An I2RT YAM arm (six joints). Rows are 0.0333 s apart.
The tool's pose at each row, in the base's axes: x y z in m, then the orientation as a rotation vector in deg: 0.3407, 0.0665, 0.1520, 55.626, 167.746, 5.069; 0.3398, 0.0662, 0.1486, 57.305, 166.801, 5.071; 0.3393, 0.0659, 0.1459, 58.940, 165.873, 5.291; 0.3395, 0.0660, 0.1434, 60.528, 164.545, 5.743; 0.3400, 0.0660, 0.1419, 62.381, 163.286, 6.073; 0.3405, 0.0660, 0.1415, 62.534, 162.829, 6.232; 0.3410, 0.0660, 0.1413, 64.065, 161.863, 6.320; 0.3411, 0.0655, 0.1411, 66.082, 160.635, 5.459; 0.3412, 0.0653, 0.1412, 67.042, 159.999, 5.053; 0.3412, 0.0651, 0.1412, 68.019, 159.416, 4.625; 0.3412, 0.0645, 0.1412, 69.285, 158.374, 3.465
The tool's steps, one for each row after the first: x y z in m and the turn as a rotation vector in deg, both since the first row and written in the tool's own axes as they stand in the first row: 0.0007, -0.0010, 0.0033, -0.099, -0.382, 1.217; 0.0010, -0.0018, 0.0060, -0.324, -0.692, 2.412; 0.0010, -0.0017, 0.0085, -0.815, -1.300, 3.666; 0.0006, -0.0015, 0.0100, -1.171, -1.771, 5.078; 0.0002, -0.0013, 0.0104, -1.390, -2.091, 5.271; -0.0002, -0.0010, 0.0107, -1.541, -2.437, 6.428; -0.0005, -0.0013, 0.0109, -1.119, -3.062, 7.931; -0.0007, -0.0014, 0.0108, -0.931, -3.392, 8.662; -0.0009, -0.0016, 0.0107, -0.708, -3.668, 9.392; -0.0012, -0.0021, 0.0107, -0.124, -4.404, 10.396
